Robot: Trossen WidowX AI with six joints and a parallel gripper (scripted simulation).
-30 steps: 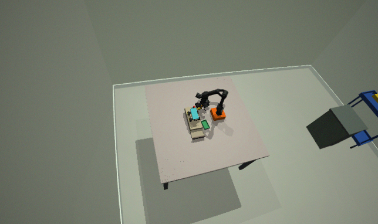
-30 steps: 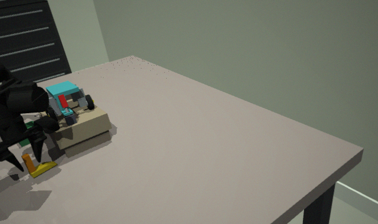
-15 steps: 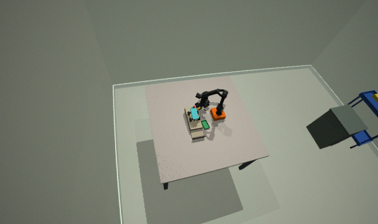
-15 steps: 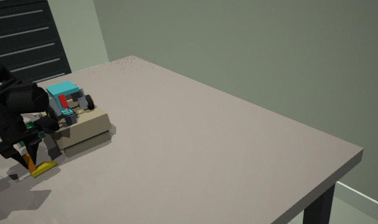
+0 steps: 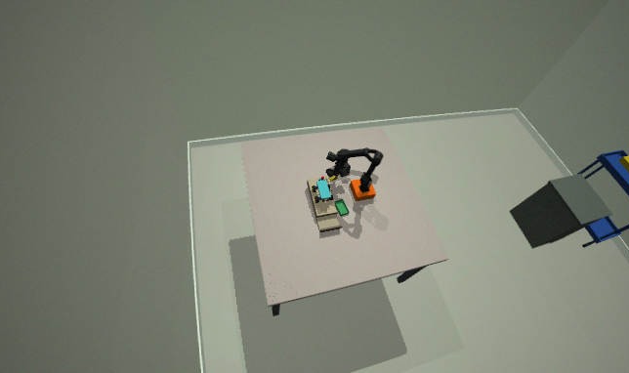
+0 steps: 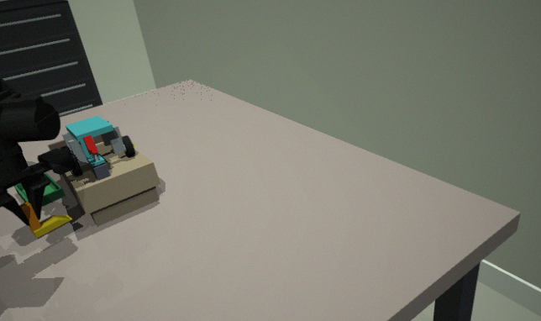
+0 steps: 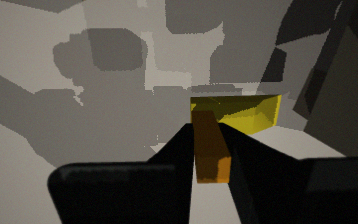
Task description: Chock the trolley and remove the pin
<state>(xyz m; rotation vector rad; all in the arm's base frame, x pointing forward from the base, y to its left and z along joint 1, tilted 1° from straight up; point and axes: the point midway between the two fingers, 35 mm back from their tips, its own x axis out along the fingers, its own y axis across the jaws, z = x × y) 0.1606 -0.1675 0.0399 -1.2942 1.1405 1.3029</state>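
The red-headed stop pin is 140 mm ahead of my gripper tip, 60 mm above it and 30 mm to the left of it. Round my gripper tip: yellow chock (20 mm ahead, 10 mm below); teal trolley (170 mm ahead, 120 mm to the left, 40 mm above).
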